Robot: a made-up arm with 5 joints. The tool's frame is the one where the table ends. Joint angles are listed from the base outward.
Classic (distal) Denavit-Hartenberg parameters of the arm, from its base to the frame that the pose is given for. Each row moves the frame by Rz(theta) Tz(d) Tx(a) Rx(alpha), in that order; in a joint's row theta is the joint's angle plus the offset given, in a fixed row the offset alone. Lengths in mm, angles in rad.
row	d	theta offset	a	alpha
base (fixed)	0	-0.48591	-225	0
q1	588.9	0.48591	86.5	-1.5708
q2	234	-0.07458	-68.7	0.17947
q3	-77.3	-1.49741	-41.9	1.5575
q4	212.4	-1.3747	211	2.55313
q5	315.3	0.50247	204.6	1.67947
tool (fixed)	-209	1.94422	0	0
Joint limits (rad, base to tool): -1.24..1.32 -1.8..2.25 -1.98..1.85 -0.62..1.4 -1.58..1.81
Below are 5 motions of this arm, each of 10 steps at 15 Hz.
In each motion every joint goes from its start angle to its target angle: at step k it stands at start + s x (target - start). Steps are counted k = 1, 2, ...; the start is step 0. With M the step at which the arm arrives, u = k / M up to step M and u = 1 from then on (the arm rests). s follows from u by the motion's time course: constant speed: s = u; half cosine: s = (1 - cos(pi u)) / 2; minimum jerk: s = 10 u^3 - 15 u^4 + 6 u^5.
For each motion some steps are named. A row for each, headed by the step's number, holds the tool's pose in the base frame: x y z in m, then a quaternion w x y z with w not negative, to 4 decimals.
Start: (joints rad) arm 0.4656 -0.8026 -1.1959 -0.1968 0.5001
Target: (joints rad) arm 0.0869 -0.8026 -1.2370 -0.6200 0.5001
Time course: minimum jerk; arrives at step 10
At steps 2, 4, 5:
2: 0.2491 0.4031 0.6286 0.4142 0.4871 -0.5708 0.5152
4: 0.2631 0.4029 0.6448 0.4088 0.4693 -0.5726 0.5337
5: 0.2725 0.4022 0.6550 0.4061 0.4562 -0.5725 0.5470

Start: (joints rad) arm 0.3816 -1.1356 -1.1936 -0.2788 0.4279
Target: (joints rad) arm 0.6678 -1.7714 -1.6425 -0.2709 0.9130
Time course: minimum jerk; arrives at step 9
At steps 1, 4, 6, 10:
1: 0.2350 0.3714 0.7826 0.3073 0.3957 -0.6769 0.5393
4: 0.0571 0.3778 0.9185 0.0607 0.3892 -0.7020 0.5933
6: -0.1487 0.3201 0.9678 0.1893 -0.3384 0.6870 -0.6146
10: -0.2494 0.2707 0.9535 0.3142 -0.2920 0.6658 -0.6106

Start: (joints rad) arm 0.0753 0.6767 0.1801 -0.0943 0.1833
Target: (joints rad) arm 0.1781 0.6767 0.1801 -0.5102 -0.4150
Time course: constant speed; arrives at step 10
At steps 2, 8, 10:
2: -0.6050 0.0250 0.3488 0.7546 0.3542 0.5520 -0.0192
8: -0.6208 0.0164 0.3041 0.7411 0.3349 0.5723 0.1050
10: -0.6222 0.0174 0.2880 0.7367 0.3275 0.5732 0.1465

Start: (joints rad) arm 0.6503 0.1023 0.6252 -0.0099 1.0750
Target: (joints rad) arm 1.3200 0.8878 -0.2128 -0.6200 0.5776
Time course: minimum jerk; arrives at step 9
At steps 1, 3, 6, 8, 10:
1: -0.5057 0.0473 0.3064 0.7273 0.4603 0.5038 -0.0729
3: -0.5310 0.0147 0.3103 0.7093 0.4462 0.5452 -0.0252
6: -0.5705 -0.0911 0.3217 0.6450 0.3895 0.6470 0.1169
8: -0.5724 -0.1276 0.3238 0.6187 0.3656 0.6751 0.1665
10: -0.5723 -0.1297 0.3239 0.6171 0.3641 0.6767 0.1694

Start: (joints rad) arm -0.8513 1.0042 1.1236 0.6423 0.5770
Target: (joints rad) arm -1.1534 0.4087 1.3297 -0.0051 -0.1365
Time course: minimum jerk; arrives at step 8
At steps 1, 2, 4, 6, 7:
1: -0.4858 0.0841 0.7919 0.3030 0.4584 0.7915 -0.2674
2: -0.5003 0.1021 0.7890 0.3061 0.4779 0.7797 -0.2644
4: -0.5515 0.2004 0.7589 0.3317 0.5628 0.7155 -0.2475
6: -0.5684 0.3156 0.6986 0.3770 0.6347 0.6347 -0.2286
7: -0.5665 0.3415 0.6813 0.3896 0.6479 0.6148 -0.2246

